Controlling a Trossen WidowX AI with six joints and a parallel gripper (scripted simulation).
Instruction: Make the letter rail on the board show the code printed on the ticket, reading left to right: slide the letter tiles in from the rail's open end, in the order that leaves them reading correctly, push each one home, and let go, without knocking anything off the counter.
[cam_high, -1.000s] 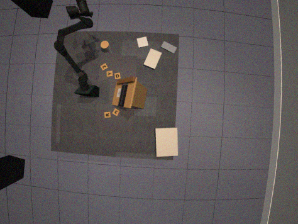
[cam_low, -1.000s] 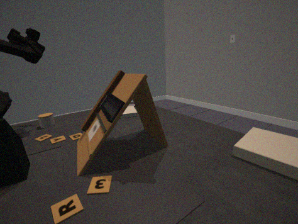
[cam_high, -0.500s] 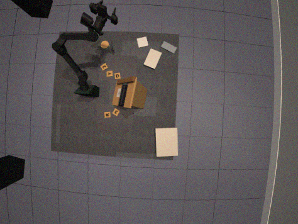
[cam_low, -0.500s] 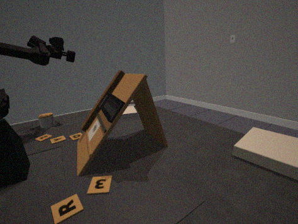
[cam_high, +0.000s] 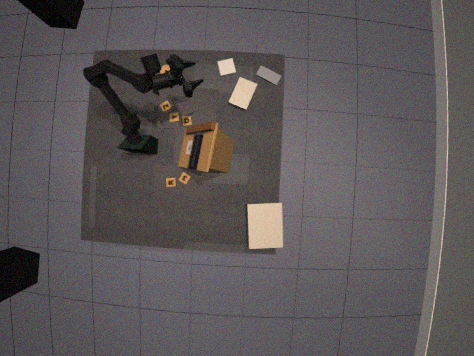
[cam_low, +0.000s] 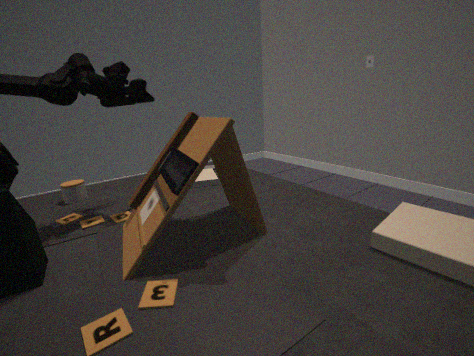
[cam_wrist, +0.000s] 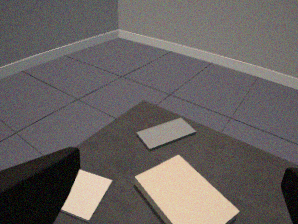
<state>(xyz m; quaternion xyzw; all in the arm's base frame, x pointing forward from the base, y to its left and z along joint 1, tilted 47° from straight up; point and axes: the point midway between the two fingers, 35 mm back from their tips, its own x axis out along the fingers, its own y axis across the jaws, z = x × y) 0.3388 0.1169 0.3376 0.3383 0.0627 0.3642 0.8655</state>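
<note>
My gripper tip is now 33 cm above the letter tile d, 14 cm to the left of it and 12 cm past it. The rest, counted from my gripper tip: cream pad: 33 cm below, 25 cm to the left, 6 cm ahead; white ticket: 32 cm to the right, 24 cm below, 4 cm behind; cream slab: 32 cm below, 20 cm ahead, 9 cm to the left.
</note>
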